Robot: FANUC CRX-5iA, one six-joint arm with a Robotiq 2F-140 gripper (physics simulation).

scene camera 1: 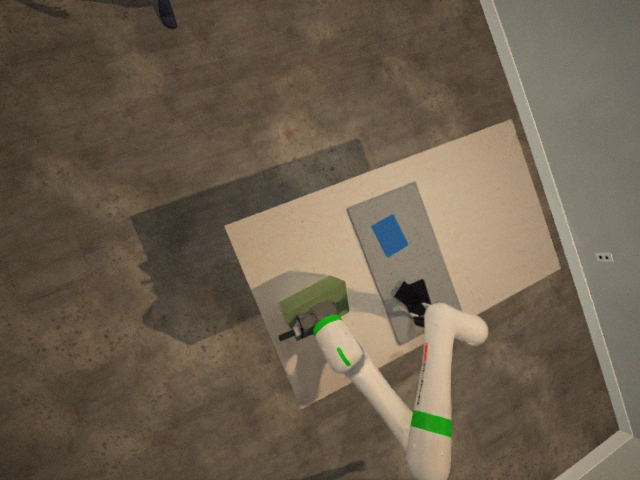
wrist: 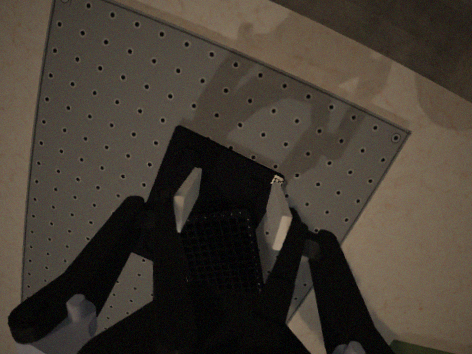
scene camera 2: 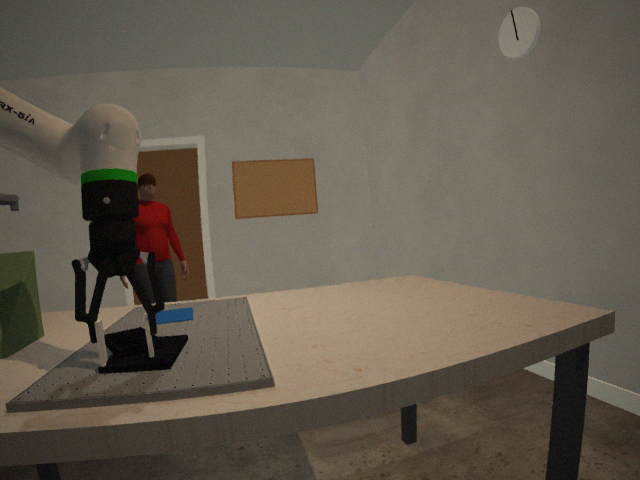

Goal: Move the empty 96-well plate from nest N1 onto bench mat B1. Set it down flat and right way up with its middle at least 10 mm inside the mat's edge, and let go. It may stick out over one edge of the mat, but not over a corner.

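Where they show: gripper, between the fingertips: [scene camera 1: 417,310] [wrist: 235,188] [scene camera 2: 128,358]; arm's base, origin of its link: [scene camera 1: 319,312].
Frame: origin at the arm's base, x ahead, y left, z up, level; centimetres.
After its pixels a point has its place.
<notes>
The 96-well plate [scene camera 2: 124,342] @(x 45.1, y -13.4, z -9.3 cm) [wrist: 222,250] @(x 45.4, y -11.3, z -10.4 cm) is black, with a grid of wells, and sits right way up at black nest N1 [scene camera 2: 170,352] @(x 54.4, y -16.2, z -10.8 cm) [wrist: 200,145] @(x 52.6, y -20.6, z -10.8 cm) on the grey pegboard. My gripper [scene camera 2: 126,345] @(x 47.5, y -18.3, z -10.8 cm) [wrist: 235,188] @(x 47.5, y -18.3, z -10.8 cm) points down, its pale pads on opposite sides of the plate. It is shut on the plate, low at the nest; the contact at the right pad in the wrist view is hard to see. In scene camera 1 the arm partly hides the black nest [scene camera 1: 413,294] @(x 47.0, y -9.8, z -9.6 cm). Blue bench mat B1 [scene camera 1: 389,235] @(x 44.2, y 20.1, z -11.7 cm) [scene camera 2: 174,315] @(x 45.9, y 19.3, z -11.8 cm) lies farther along the same board.
The grey pegboard [scene camera 1: 434,258] @(x 64.2, y 2.6, z -12.0 cm) [scene camera 2: 227,356] @(x 64.3, y -17.1, z -12.0 cm) [wrist: 115,65] @(x 63.6, y -23.6, z -12.0 cm) lies on the pale wooden table [scene camera 1: 480,206] @(x 98.7, y 20.0, z -13.3 cm) [scene camera 2: 361,330] @(x 90.5, y -7.0, z -13.3 cm). A green block [scene camera 1: 315,297] @(x -1.2, y 8.4, z 8.5 cm) [scene camera 2: 20,304] @(x 13.3, y 1.4, z -3.3 cm) stands beside the board, near another part of the arm. A person [scene camera 2: 155,227] in red stands behind the table.
</notes>
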